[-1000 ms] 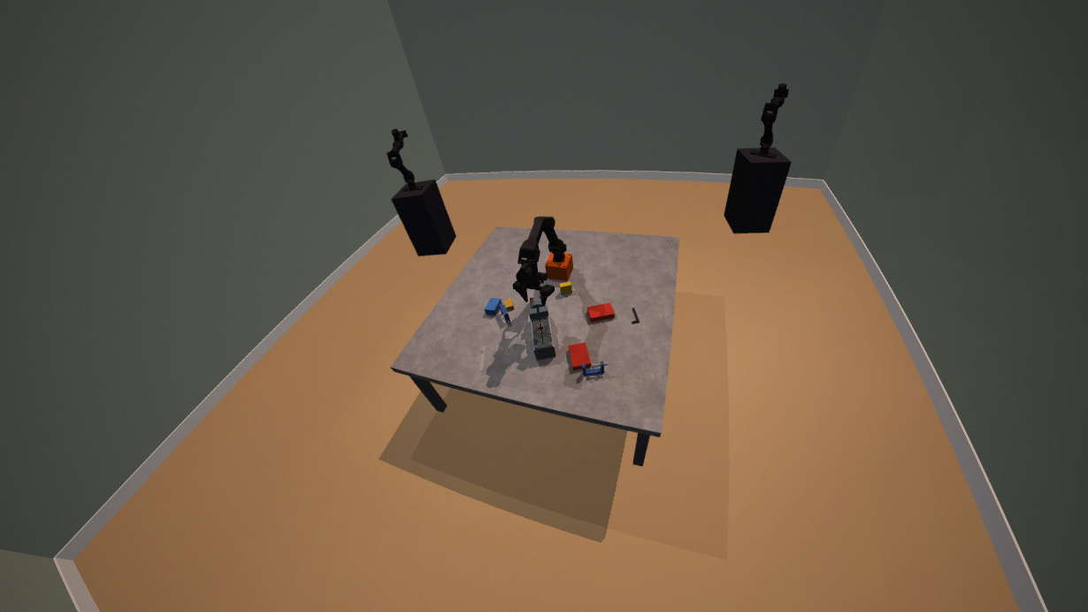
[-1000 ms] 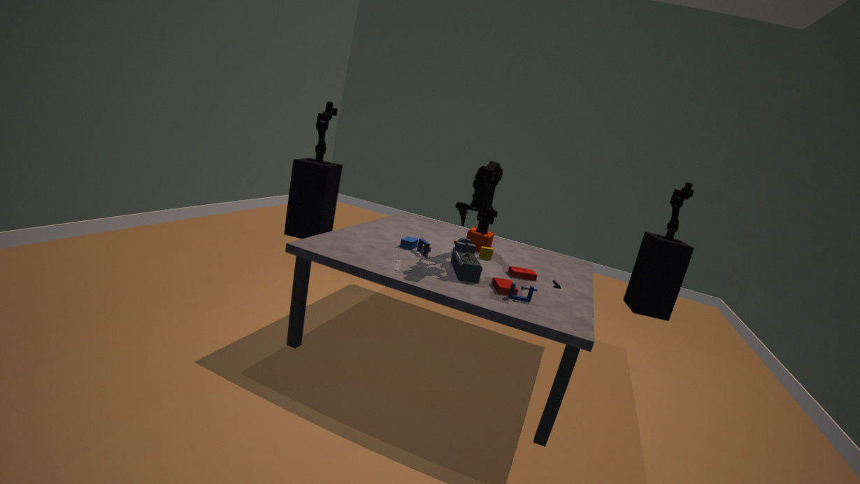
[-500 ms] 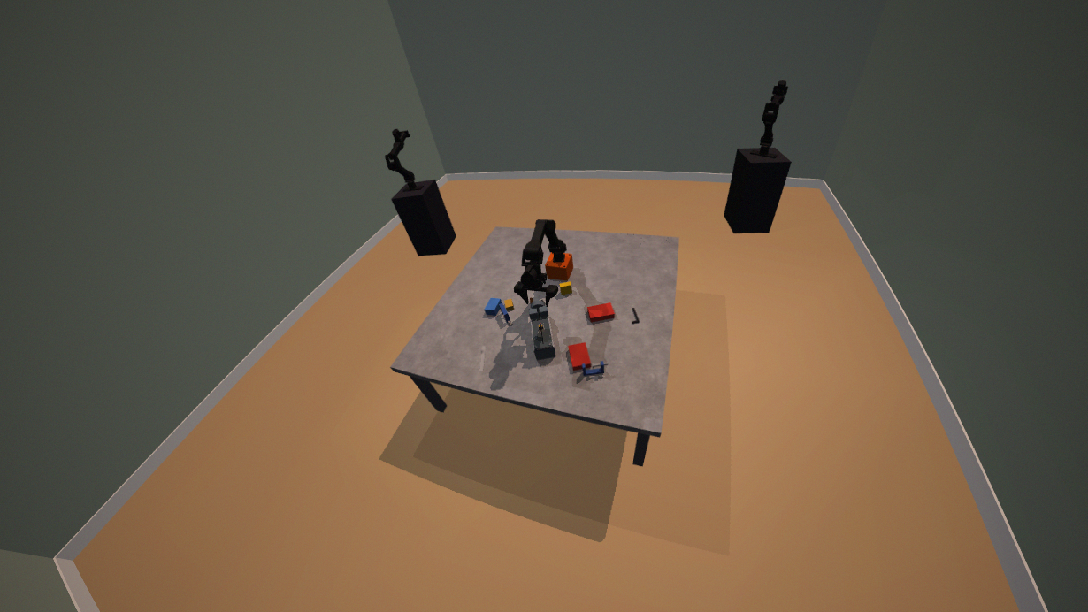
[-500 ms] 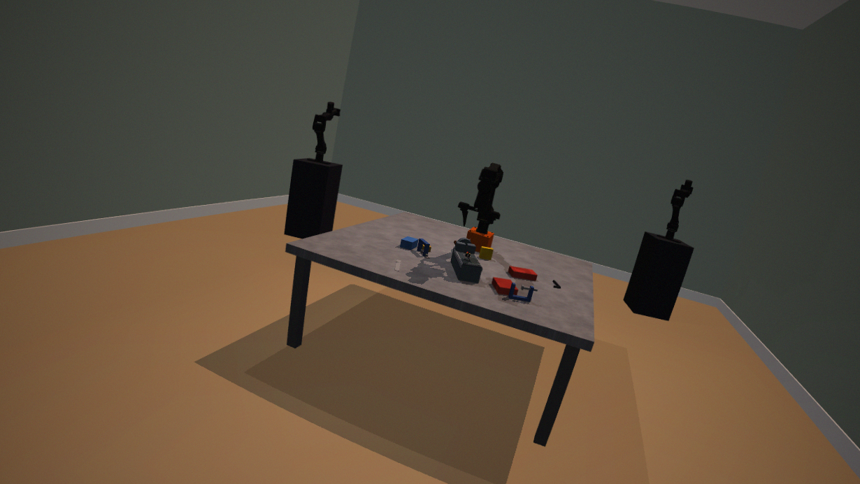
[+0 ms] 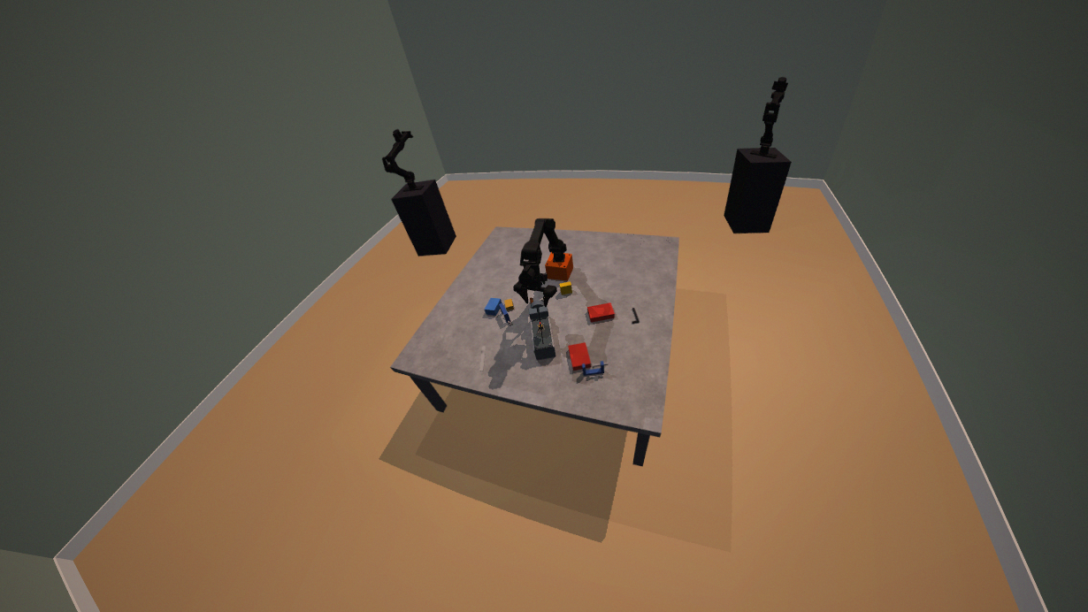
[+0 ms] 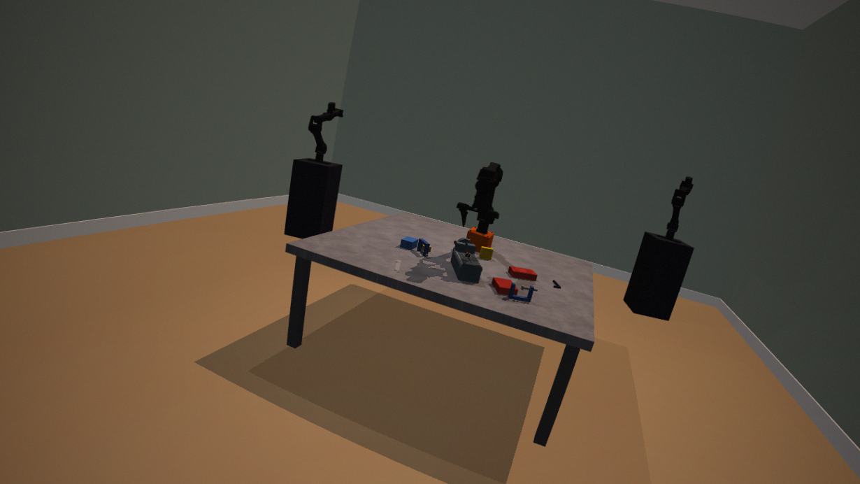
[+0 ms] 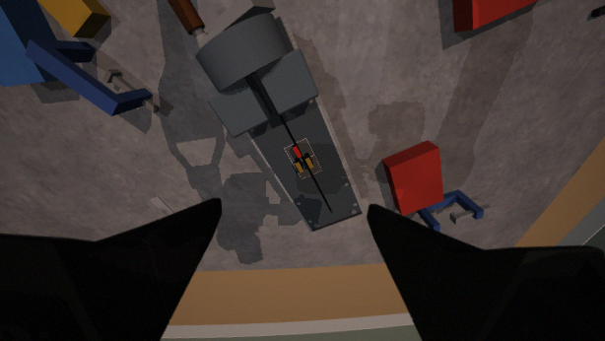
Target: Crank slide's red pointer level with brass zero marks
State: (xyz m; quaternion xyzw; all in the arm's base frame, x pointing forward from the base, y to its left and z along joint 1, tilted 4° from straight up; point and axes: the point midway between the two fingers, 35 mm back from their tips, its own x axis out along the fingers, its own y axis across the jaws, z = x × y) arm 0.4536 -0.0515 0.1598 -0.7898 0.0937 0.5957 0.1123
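Now: gripper tip 14 cm past the brown crank handle, 6 cm to the left of it and 11 cm above it. From my gripper tip the other things lie so: pale strip (16 cm ahead, 28 cm to the right, 19 cm below); yellow cube (29 cm behind, 9 cm to the left, 17 cm below); red pointer (1 cm ahead, 11 cm below).
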